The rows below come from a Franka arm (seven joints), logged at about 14 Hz.
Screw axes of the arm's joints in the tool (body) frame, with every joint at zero. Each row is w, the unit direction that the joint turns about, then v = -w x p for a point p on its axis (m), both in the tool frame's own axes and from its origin. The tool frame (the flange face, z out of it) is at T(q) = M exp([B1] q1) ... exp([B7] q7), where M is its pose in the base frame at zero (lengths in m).
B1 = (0, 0, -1, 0.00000, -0.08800, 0.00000)
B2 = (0, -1, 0, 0.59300, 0.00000, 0.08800)
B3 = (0, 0, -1, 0.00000, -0.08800, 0.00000)
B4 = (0, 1, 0, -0.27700, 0.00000, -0.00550)
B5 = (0, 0, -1, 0.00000, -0.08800, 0.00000)
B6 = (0, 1, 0, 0.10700, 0.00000, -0.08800)
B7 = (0, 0, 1, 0.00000, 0.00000, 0.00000)
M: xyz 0.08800 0.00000 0.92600 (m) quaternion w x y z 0 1 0 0
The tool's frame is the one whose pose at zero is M.
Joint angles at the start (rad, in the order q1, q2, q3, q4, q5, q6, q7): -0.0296, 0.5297, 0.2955, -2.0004, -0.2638, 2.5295, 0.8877
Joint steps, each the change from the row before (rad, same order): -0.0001, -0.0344, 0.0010, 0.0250, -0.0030, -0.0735, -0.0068; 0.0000, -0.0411, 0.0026, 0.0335, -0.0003, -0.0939, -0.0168; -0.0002, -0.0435, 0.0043, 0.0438, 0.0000, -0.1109, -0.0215; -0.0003, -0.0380, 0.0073, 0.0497, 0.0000, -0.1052, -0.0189; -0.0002, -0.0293, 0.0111, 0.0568, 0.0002, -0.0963, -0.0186; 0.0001, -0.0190, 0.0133, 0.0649, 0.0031, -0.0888, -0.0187; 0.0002, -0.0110, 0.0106, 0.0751, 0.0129, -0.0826, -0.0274; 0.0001, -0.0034, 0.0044, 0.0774, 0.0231, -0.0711, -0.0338; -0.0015, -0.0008, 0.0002, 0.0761, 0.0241, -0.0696, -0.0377; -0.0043, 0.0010, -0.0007, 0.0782, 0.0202, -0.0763, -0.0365; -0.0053, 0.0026, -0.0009, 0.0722, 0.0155, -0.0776, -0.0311; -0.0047, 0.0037, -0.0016, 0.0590, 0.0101, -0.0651, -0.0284
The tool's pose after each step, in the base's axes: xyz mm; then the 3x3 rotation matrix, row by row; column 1 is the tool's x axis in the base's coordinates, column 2 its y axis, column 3 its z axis. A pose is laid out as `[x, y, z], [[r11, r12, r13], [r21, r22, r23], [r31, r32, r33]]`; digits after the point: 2 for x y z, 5 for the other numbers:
[594.56, 156.49, 226.40], [[0.90310, -0.42858, 0.02700], [-0.42807, -0.90346, -0.02280], [0.03417, 0.00903, -0.99938]]
[600.53, 154.21, 256.10], [[0.90805, -0.41859, 0.01519], [-0.41725, -0.90713, -0.05490], [0.03675, 0.04351, -0.99838]]
[605.77, 151.98, 291.23], [[0.91360, -0.40661, -0.00036], [-0.40500, -0.90989, -0.08986], [0.03621, 0.08224, -0.99595]]
[609.78, 151.60, 327.38], [[0.91792, -0.39661, -0.01098], [-0.39503, -0.91100, -0.11844], [0.03697, 0.11306, -0.99290]]
[613.08, 153.81, 363.30], [[0.92263, -0.38537, -0.01558], [-0.38368, -0.91298, -0.13874], [0.03924, 0.13399, -0.99021]]
[616.16, 157.80, 398.07], [[0.92716, -0.37428, -0.01715], [-0.37251, -0.91593, -0.14934], [0.04019, 0.14485, -0.98864]]
[619.85, 161.00, 433.48], [[0.93215, -0.36171, -0.01602], [-0.36009, -0.92154, -0.14524], [0.03777, 0.14115, -0.98927]]
[623.81, 161.61, 466.17], [[0.93695, -0.34916, -0.01461], [-0.34812, -0.92886, -0.12663], [0.03064, 0.12373, -0.99184]]
[626.50, 158.77, 496.72], [[0.94212, -0.33486, -0.01664], [-0.33468, -0.93635, -0.10600], [0.01992, 0.10543, -0.99423]]
[627.39, 152.73, 526.58], [[0.94652, -0.32178, -0.02364], [-0.32259, -0.94235, -0.08892], [0.00633, 0.09179, -0.99576]]
[626.07, 145.34, 552.40], [[0.94972, -0.31084, -0.03751], [-0.31288, -0.94668, -0.07683], [-0.01162, 0.08471, -0.99634]]
[623.98, 138.12, 572.18], [[0.95302, -0.29853, -0.05123], [-0.30159, -0.95093, -0.06905], [-0.02811, 0.08126, -0.99630]]

